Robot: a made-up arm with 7 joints.
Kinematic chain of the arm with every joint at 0, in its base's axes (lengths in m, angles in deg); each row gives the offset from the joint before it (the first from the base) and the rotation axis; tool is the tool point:
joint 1: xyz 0 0.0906 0 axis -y
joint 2: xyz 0 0.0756 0 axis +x
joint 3: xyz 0 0 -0.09 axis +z
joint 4: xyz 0 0 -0.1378 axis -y
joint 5: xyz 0 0 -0.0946 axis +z
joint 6: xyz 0 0 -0.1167 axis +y
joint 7: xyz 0 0 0 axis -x
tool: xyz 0 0 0
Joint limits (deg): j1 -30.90..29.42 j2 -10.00..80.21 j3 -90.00..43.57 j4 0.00..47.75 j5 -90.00..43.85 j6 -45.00..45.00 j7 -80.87..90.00
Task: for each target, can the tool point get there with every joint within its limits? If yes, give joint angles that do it. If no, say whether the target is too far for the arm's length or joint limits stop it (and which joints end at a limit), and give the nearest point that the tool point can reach.
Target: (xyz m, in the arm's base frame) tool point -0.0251 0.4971 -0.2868
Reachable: yes | joints -8.35 47.73 30.57 5.30 8.96 2.92 36.99
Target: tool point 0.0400 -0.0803 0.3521
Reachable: no: joint limits stop it (at a limit: joint 1, joint 2, joint 4) | nearest point 0.2469 -0.0236 -0.2535 | short by 0.642 m
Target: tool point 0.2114 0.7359 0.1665
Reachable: no: too far | nearest point 0.1108 0.5553 0.0618 | short by 0.232 m
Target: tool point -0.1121 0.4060 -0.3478
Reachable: yes | joints -22.56 36.88 -41.72 10.95 14.01 12.18 -60.25
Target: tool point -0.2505 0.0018 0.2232
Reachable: no: joint limits stop it (at a limit: joint 1, joint 2, joint 3, joint 4) | nearest point -0.1731 -0.0521 -0.2892 | short by 0.521 m
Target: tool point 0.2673 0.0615 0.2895
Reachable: no: joint limits stop it (at a limit: joint 1, joint 2, joint 4) | nearest point 0.3041 0.0536 -0.2369 | short by 0.528 m
